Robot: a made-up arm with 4 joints.
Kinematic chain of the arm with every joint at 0, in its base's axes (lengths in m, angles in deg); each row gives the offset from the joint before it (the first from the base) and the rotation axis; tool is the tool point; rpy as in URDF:
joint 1: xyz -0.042 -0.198 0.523 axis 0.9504 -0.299 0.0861
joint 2: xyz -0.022 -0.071 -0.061 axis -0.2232 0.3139 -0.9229
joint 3: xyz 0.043 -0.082 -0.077 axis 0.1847 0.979 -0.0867
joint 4: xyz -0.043 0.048 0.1 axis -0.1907 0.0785 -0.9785
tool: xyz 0.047 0.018 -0.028 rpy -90 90 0
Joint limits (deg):
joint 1: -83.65..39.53
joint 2: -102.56..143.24
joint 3: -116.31..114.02
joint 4: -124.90..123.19
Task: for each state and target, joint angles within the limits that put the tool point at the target. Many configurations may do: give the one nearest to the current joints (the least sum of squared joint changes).
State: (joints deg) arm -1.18 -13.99 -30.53 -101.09
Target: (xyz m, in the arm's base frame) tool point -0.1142 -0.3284 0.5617
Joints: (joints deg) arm -49.83 -58.20 -9.80 -124.90
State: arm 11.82 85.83 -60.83 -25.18
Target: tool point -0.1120 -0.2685 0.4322
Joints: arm -13.98 87.54 -68.75 -2.57
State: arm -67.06 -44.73 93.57 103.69
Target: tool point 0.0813 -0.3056 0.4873
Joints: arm -56.66 -54.34 100.81 107.48
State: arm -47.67 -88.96 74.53 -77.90
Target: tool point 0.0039 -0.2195 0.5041
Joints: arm -59.83 -48.50 63.23 -71.87
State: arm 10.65 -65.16 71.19 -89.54
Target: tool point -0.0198 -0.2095 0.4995
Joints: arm 26.11 -47.49 38.10 -62.25
